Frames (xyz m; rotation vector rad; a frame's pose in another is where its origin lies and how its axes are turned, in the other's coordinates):
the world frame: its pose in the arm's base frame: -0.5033 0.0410 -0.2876 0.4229 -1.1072 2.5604
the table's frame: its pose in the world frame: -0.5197 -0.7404 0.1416 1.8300 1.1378 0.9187
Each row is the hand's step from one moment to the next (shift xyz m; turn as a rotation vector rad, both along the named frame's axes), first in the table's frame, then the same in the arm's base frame.
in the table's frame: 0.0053 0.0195 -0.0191 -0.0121 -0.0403 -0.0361
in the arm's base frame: 0.0093 -0.0233 0.0120 0.0385 0.0016 -0.0399
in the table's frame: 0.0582 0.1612 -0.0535 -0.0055 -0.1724 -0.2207
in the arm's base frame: -0.0113 -0.1369 0.1156 0.1844 -0.0654 -0.2005
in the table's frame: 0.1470 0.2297 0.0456 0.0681 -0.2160 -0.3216
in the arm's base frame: -0.1497 -0.1618 0.1669 0.2161 -0.1604 -0.2869
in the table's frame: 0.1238 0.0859 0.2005 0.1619 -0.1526 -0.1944
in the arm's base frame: -0.2390 0.0081 0.0755 0.0537 -0.1690 -0.2363
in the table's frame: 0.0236 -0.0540 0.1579 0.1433 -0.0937 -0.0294
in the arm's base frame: -0.1297 0.1045 -0.0254 -0.0634 -0.0769 -0.1423
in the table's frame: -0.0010 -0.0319 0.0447 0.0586 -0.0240 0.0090
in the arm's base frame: -0.0303 0.0414 -0.0196 -0.0430 -0.0240 -0.0408
